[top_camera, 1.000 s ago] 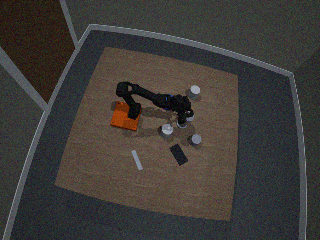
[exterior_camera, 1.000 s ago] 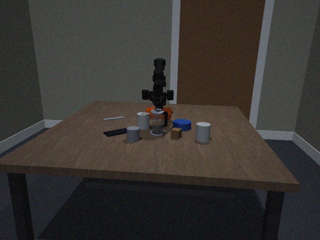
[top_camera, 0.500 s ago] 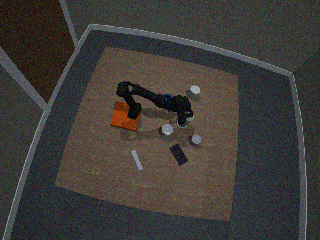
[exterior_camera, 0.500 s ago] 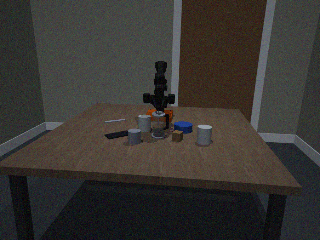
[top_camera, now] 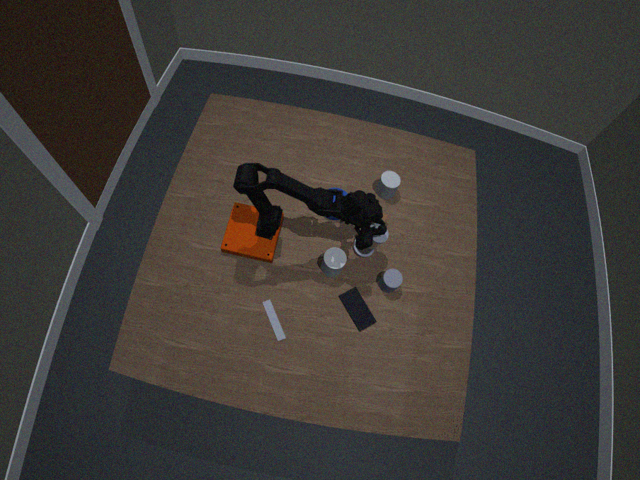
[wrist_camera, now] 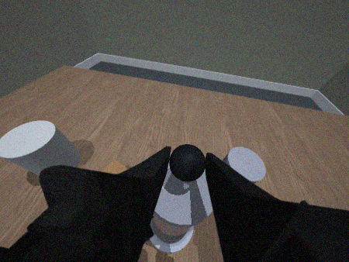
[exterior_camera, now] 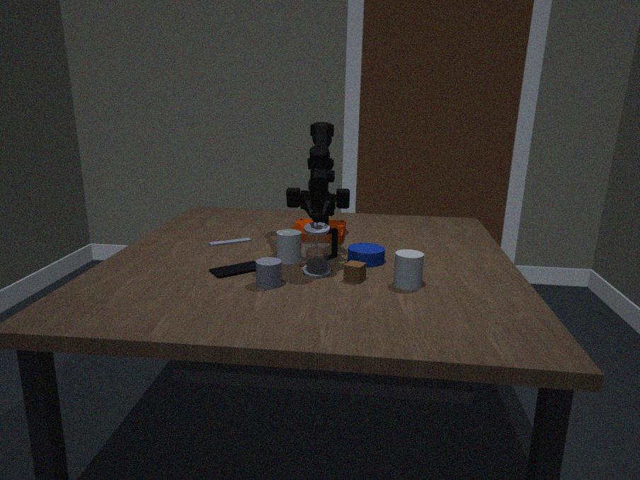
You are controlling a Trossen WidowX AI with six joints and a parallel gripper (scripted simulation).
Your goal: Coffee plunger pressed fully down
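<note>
The coffee press lies 30 mm behind my gripper tip, 10 mm to the left of it and 90 mm below it. Also, from my gripper tip: small brown cube: 10 mm behind, 110 mm to the left, 160 mm below; blue disc: 190 mm behind, 120 mm to the left, 160 mm below.
</note>
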